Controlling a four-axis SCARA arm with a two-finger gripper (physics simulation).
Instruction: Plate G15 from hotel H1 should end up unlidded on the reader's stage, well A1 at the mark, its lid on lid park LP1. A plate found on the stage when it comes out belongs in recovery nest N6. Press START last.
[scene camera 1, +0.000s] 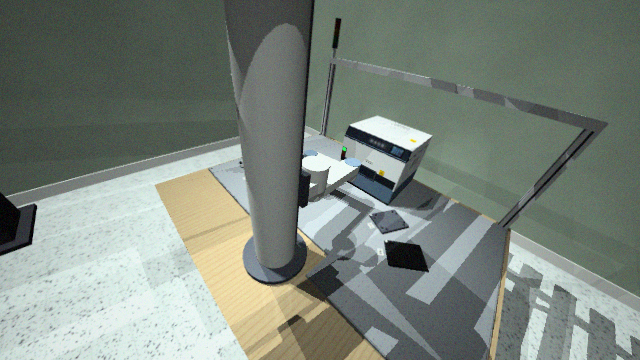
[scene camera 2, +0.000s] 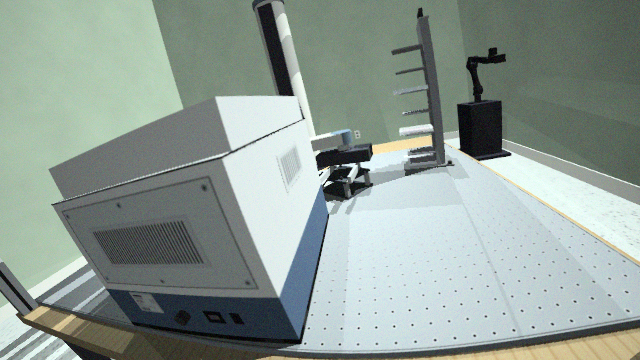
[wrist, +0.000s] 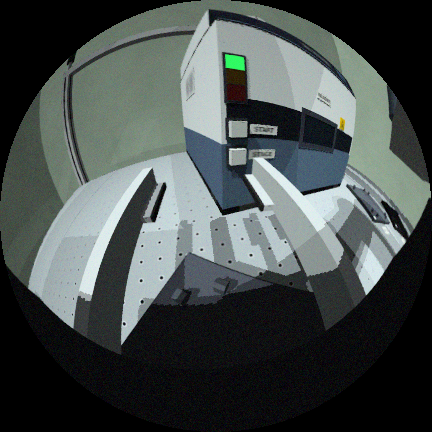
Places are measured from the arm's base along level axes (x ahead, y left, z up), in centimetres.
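Where they show: gripper, fingertip midpoint: (scene camera 2: 333, 181) (wrist: 202, 170); arm's base, origin of the base link: (scene camera 1: 275, 253).
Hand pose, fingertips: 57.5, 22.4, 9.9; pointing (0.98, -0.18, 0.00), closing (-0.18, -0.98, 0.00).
Things, the pixels of their top centre, and the offset from my fingertips, as dx, dy, dz. "spot": a spot on its surface instead.
- reader, middle of its top: (scene camera 2: 189, 123) (wrist: 259, 55) (scene camera 1: 391, 130) +22.6, -20.5, +24.6
- STAGE button, middle of its top: (wrist: 236, 147) +3.4, -4.5, +0.8
- dark panel, middle of its top: (wrist: 321, 120) (scene camera 1: 366, 168) +4.2, -21.0, +6.6
- grey pad with corner studs, surface spot: (wrist: 368, 202) (scene camera 1: 385, 218) spot: -5.9, -43.6, -7.6
- black pad, surface spot: (wrist: 395, 220) spot: -18.1, -52.9, -6.9
The reader (scene camera 1: 382, 134) (scene camera 2: 260, 200) (wrist: 270, 75) is a white and blue box. In the wrist view its START button (wrist: 238, 129) sits above the STAGE button (wrist: 237, 156), and its light (wrist: 235, 62) is green. A dark panel (wrist: 318, 131) is on its front; no stage shows outside. My gripper (scene camera 2: 358, 184) (wrist: 202, 170) is shut to its narrow stance, with a gap between the fingers and nothing in it. It is low in front of the buttons; the right finger overlaps the STAGE label in view. A hotel rack (scene camera 2: 432, 90) holds plates, one thick and white (scene camera 2: 416, 130); labels are unreadable.
A grey pad with corner studs (scene camera 1: 389, 221) (wrist: 368, 202) and a black pad (scene camera 1: 406, 255) (wrist: 395, 220) lie on the deck. The arm's column (scene camera 1: 275, 150) stands at the table edge. A metal frame (scene camera 1: 430, 81) rises behind the reader. A black pedestal (scene camera 2: 479, 130) carries another arm.
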